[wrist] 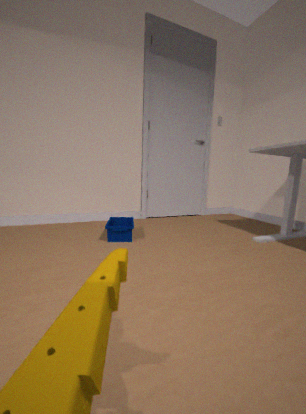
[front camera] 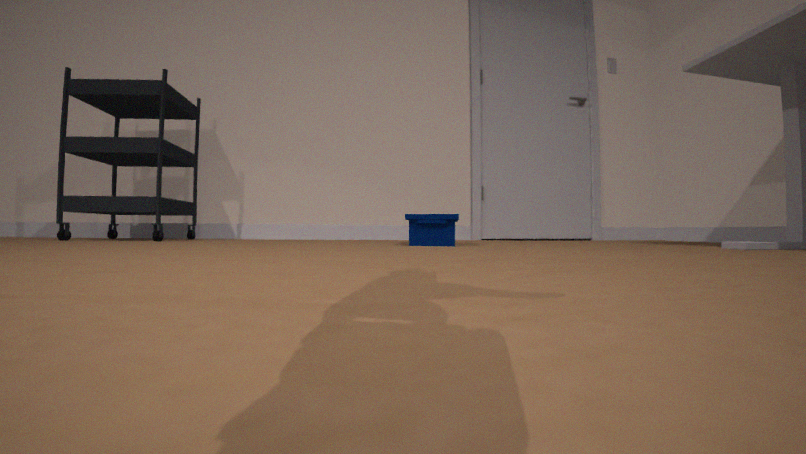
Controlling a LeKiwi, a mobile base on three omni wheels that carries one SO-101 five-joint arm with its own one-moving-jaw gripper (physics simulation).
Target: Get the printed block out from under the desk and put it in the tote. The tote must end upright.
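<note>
The blue tote stands upright on the floor, left of the door, some way ahead. Part of the grey desk shows at the right edge of both views, with one leg and its foot. The printed block does not show in either view. In the wrist view one yellow notched jaw of my gripper shows at the lower left, raised above the floor, and the moving jaw has swung out of the picture, so the gripper is fully open. It is far from the tote and holds no visible thing.
A dark three-shelf cart on casters stands at the left by the wall. A grey door is in the wall behind the tote. The desk's leg stands at the right on a long flat foot. The robot's shadow lies on the floor ahead.
</note>
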